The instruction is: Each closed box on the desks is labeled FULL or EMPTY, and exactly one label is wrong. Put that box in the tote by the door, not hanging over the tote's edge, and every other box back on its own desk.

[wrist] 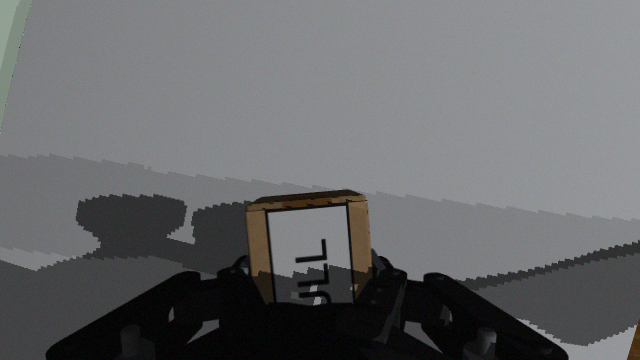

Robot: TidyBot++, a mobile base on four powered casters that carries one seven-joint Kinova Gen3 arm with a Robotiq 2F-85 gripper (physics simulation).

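Frame: origin at the arm's base, x back, y right, z up, level; centimetres.
Seen in the pictures: gripper, between the fingertips: (313, 263).
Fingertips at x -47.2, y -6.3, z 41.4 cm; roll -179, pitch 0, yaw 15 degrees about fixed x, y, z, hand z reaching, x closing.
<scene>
Pixels of each thing's middle, then the offset from my fingertips to it. "spot": a spot on its surface instead. Level surfaces: height alone.
- small brown cardboard box, middle of its body: (312, 271) dx +0.0, dy -0.1, dz +1.3 cm
- plain grey surface, height of its surface: dz -9.1 cm
- brown sliver, a spot on its surface: (631, 343) spot: dx +39.3, dy -3.9, dz -9.0 cm
A small brown cardboard box (360, 235) with a white, black-edged label is at the lower middle of the wrist view. The letters "LL" and part of a "U" show sideways on the label; the rest of the word and the near end of the box are hidden behind the gripper's dark body. My gripper (313, 263) is shut on this box, with one finger against each long side. Whether the box touches the grey surface below cannot be told. The tote and the other boxes do not show in this view.
A plain grey surface (400, 100) stretches behind and around the box, with dark shadows of the arm and gripper across its lower part. Part of a pale green thing (11, 45) shows at the top left edge. A brown sliver (635, 345) shows in the bottom right corner.
</scene>
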